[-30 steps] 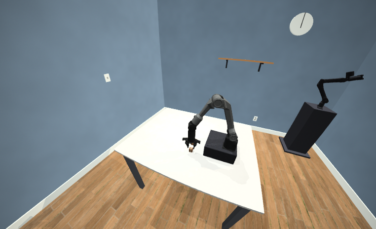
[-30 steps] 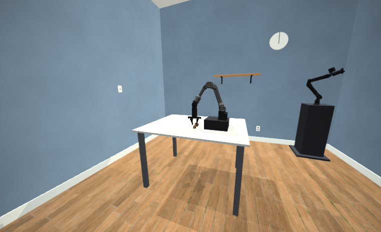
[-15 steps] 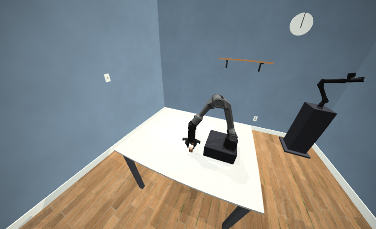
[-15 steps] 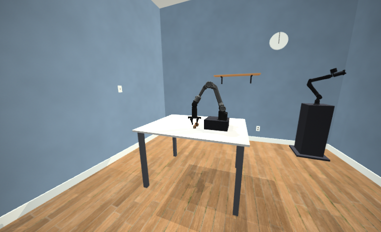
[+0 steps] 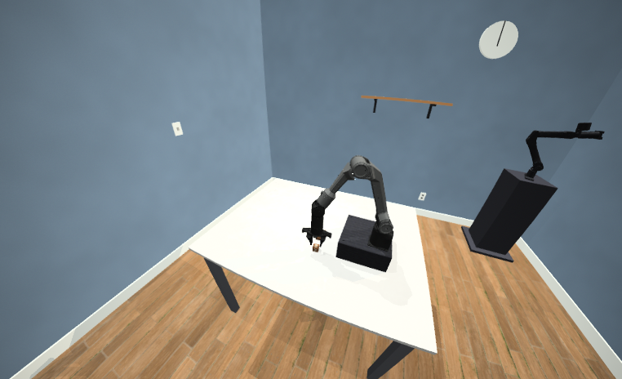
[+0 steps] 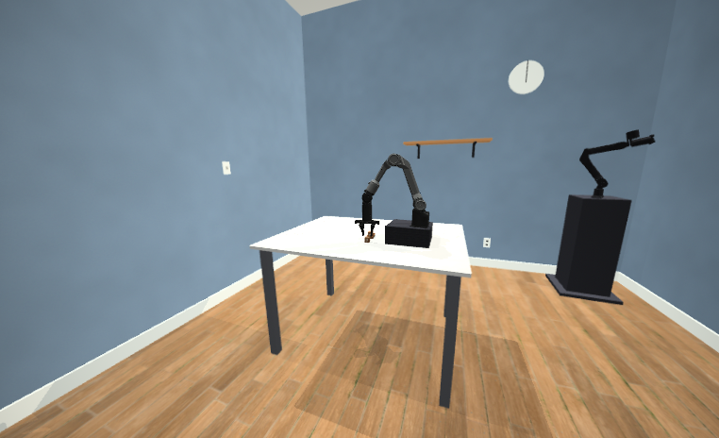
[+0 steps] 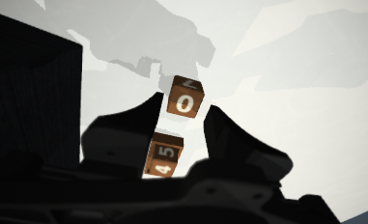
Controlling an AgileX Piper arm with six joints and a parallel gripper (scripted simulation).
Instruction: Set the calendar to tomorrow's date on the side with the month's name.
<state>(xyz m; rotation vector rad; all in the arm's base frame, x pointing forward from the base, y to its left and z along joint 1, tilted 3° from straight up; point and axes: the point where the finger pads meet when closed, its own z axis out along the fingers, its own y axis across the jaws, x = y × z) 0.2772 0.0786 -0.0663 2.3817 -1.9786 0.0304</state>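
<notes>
The brown wooden cube is 3 cm below my hand.
</notes>
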